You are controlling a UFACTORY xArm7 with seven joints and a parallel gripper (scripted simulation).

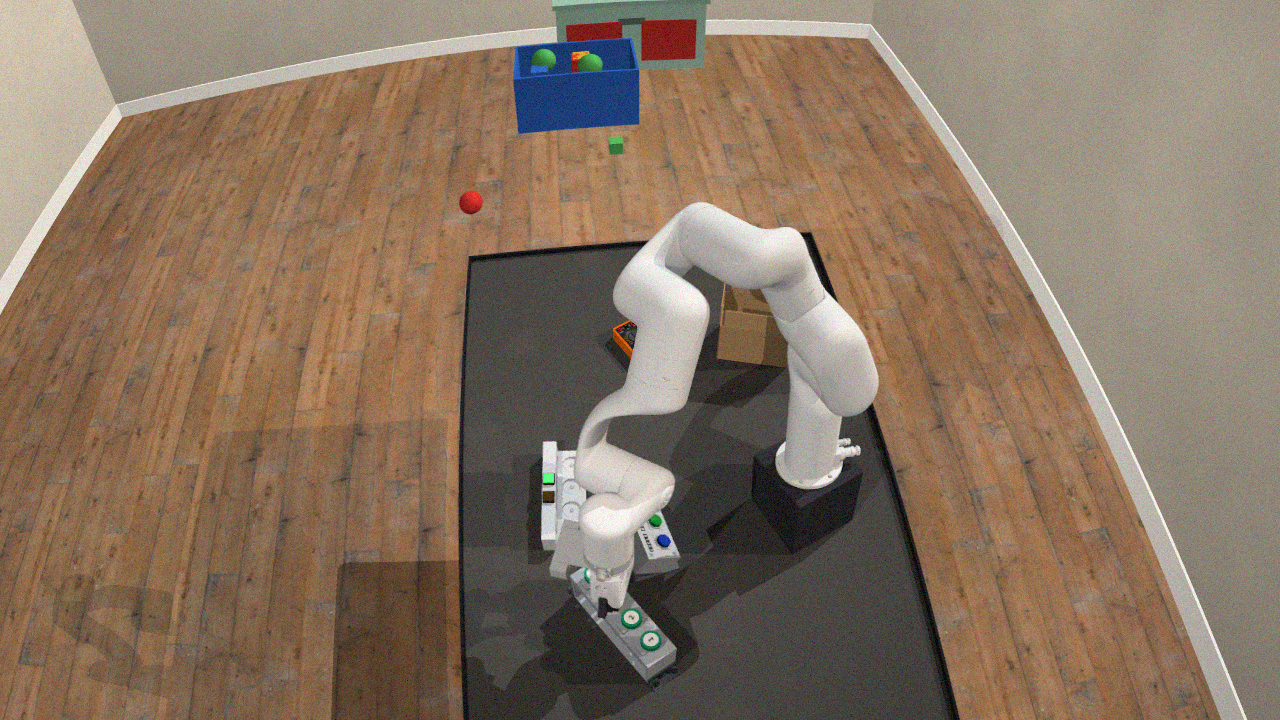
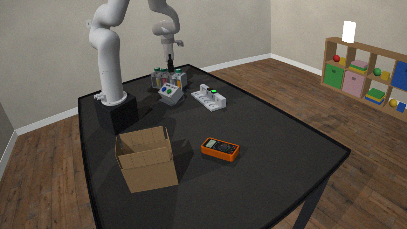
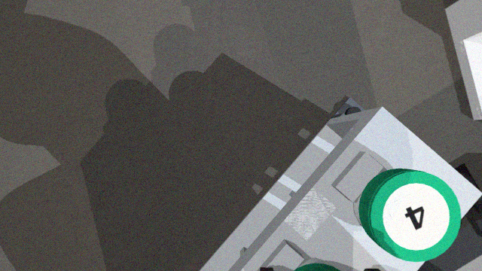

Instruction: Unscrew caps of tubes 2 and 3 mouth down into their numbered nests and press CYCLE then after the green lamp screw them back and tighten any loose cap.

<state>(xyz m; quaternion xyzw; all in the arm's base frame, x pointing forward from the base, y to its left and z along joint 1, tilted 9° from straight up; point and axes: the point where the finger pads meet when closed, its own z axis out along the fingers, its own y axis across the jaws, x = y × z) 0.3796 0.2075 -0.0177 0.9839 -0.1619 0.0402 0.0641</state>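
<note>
Right now my hand is 40 mm to the left of the cap, 30 mm short of it and 10 mm above it. From my hand the other things lie so: blue key: 120 mm to the right, 100 mm behind, 60 mm below; green key: 170 mm to the right, 90 mm behind, 60 mm below; key housing: 150 mm to the right, 80 mm below, 80 mm behind.
</note>
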